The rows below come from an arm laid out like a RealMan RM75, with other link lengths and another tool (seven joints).
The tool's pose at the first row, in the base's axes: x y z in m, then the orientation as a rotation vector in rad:
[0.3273 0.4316 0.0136 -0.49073 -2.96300 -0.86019]
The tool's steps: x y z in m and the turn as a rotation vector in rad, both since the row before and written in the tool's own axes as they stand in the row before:
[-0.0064 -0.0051 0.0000 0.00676 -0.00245 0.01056]
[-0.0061 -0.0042 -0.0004 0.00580 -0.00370 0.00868]
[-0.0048 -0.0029 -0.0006 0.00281 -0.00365 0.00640]
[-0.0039 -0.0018 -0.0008 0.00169 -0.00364 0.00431]
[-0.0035 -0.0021 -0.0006 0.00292 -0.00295 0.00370]
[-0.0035 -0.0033 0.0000 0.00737 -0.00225 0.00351]
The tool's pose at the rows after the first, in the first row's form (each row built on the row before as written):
[0.3318 0.4256 0.0103 -0.50706 -2.96175 -0.84897]
[0.3362 0.4202 0.0078 -0.52142 -2.96222 -0.83936]
[0.3398 0.4161 0.0063 -0.53260 -2.96295 -0.83448]
[0.3428 0.4130 0.0057 -0.54082 -2.96443 -0.83147]
[0.3453 0.4099 0.0048 -0.54772 -2.96589 -0.82664]
[0.3475 0.4061 0.0028 -0.55375 -2.96789 -0.81503]

